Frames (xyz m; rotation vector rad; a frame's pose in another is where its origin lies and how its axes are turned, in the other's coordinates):
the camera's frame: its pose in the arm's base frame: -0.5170 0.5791 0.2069 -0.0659 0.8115 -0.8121
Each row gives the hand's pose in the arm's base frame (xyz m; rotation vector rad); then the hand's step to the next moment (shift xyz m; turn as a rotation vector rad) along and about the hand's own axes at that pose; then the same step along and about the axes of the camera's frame.
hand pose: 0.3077 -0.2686 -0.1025 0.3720 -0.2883 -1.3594
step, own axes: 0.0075 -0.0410 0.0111 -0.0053 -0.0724 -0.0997
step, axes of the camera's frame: -0.0016 -0.0328 -0.0280 0.0633 0.0283 -0.1020
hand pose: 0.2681 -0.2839 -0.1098 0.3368 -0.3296 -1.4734
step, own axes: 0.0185 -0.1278 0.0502 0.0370 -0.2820 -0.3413
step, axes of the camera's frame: -0.0323 -0.1013 -0.0888 0.2523 0.0444 -0.3630
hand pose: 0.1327 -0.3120 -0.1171 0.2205 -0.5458 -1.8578
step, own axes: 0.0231 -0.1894 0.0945 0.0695 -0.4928 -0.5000
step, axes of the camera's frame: -0.1175 -0.0896 -0.1533 0.3576 0.0371 -0.6070
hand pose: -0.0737 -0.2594 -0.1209 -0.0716 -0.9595 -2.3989
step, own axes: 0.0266 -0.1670 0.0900 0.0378 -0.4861 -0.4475
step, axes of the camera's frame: -0.1279 0.0376 -0.1376 0.3146 0.0705 -0.5779
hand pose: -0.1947 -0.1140 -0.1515 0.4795 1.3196 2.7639
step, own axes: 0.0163 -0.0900 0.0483 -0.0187 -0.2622 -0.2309
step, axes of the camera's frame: -0.0461 0.0742 -0.0554 0.1878 0.0653 -0.2879
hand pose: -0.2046 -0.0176 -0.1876 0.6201 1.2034 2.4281
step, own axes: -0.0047 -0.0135 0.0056 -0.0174 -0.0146 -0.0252
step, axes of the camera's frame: 0.0030 0.0148 -0.0028 0.0306 0.0003 -0.0146
